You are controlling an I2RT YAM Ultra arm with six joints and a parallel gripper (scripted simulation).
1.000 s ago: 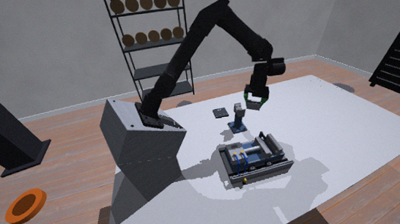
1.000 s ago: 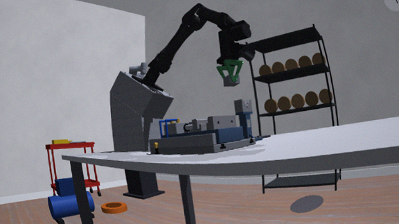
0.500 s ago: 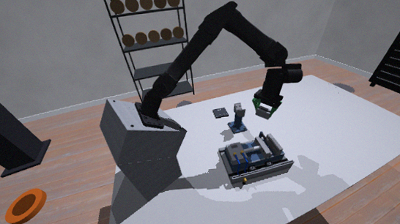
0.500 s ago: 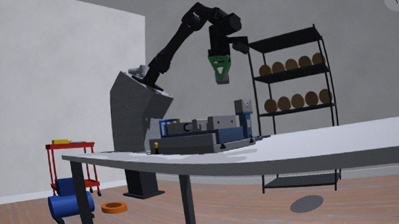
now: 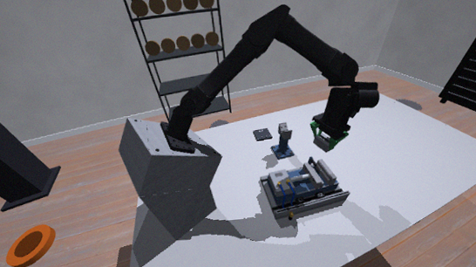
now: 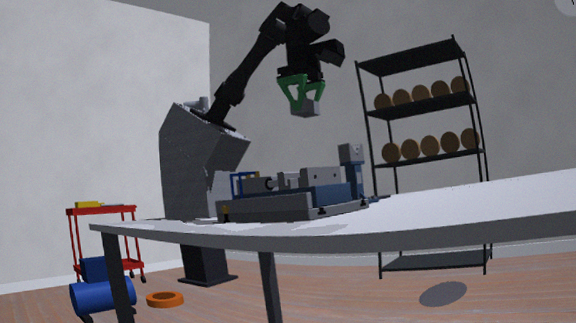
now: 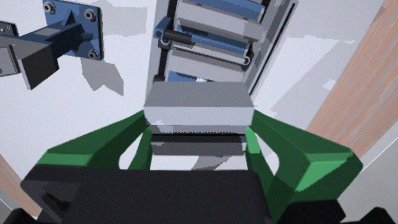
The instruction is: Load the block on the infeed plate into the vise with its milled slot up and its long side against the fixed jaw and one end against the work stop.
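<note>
Right now the moving jaw is 3 cm behind my hand, 1 cm to the right of it and 15 cm below it. Also, from my hand: part (1 cm above); then work stop (2 cm ahead, 3 cm to the left, 14 cm below); then fixed jaw (4 cm ahead, 3 cm to the right, 15 cm below).
</note>
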